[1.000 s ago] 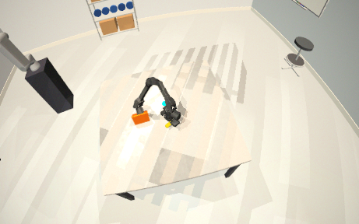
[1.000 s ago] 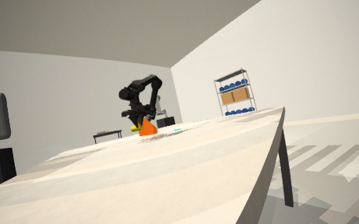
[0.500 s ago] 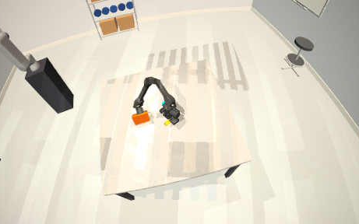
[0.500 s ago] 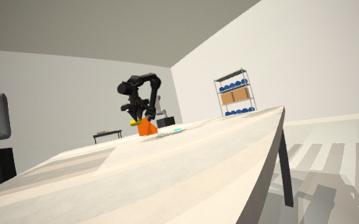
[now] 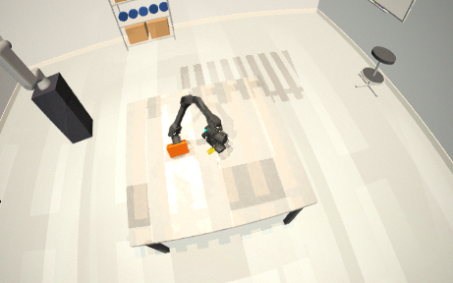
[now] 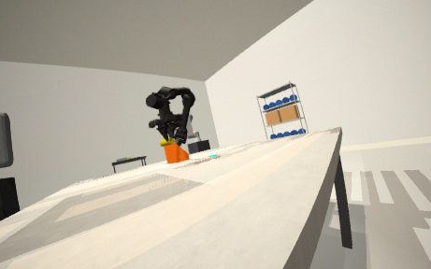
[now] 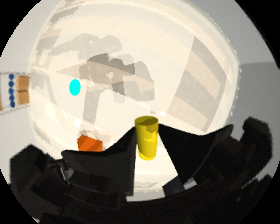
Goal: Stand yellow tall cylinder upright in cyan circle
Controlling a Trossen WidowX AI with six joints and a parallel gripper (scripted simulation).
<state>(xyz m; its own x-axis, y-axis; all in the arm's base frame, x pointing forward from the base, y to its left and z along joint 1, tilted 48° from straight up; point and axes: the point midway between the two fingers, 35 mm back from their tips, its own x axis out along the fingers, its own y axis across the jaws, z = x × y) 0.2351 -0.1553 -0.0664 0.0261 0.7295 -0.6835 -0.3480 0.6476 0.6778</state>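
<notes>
Right now the cyan circle is 250 mm to the left of my gripper tip, 130 mm below it and 20 mm ahead of it. Round my gripper tip: yellow cylinder: 20 mm behind, 10 mm to the right.
</notes>
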